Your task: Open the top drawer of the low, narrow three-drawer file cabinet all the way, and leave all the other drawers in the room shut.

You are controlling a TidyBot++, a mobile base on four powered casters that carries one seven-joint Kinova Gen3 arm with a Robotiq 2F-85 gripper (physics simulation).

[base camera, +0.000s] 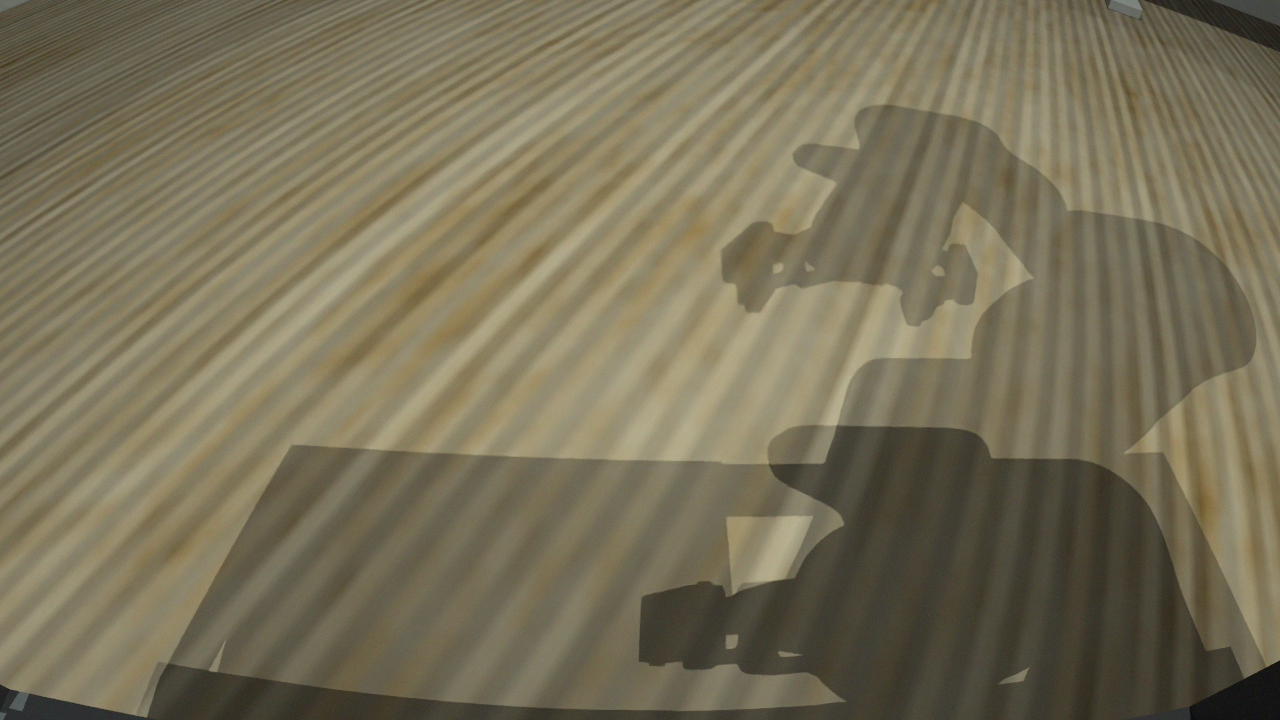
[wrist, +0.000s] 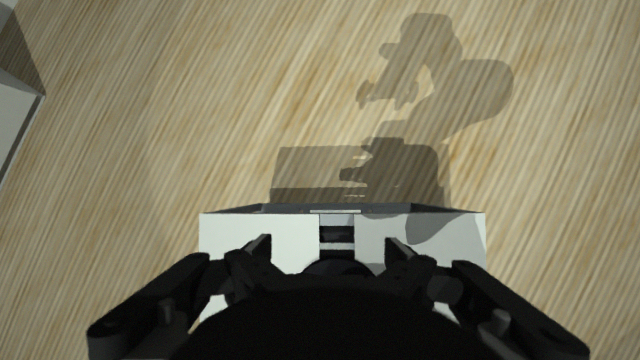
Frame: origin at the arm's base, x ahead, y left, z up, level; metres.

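Seen in the pictures: gripper, fingertip midpoint: (wrist: 327, 248).
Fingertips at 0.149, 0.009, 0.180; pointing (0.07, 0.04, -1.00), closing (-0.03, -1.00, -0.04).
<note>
A point is followed by its place in that frame, as x, y, z.
My gripper (wrist: 327, 248) {0.149, 0.009, 0.180} is open and empty in the wrist view, its two black fingers spread apart above the white top of my own base. The gripper itself does not show in the base camera view; its shadow falls on the floor there. I cannot make out the low three-drawer file cabinet or its top drawer in either view.
A pale grey, box-like piece (wrist: 15, 117) {0.508, 1.347, -0.329} with a dark edge line is cut off at the left edge of the wrist view; I cannot tell what it is. A small light block (base camera: 1125, 8) {1.585, -1.163, -0.382} shows at the top right of the base camera view. Arm and base shadows lie across the wood-grain floor (base camera: 447, 268) {0.526, 0.129, -0.397}.
</note>
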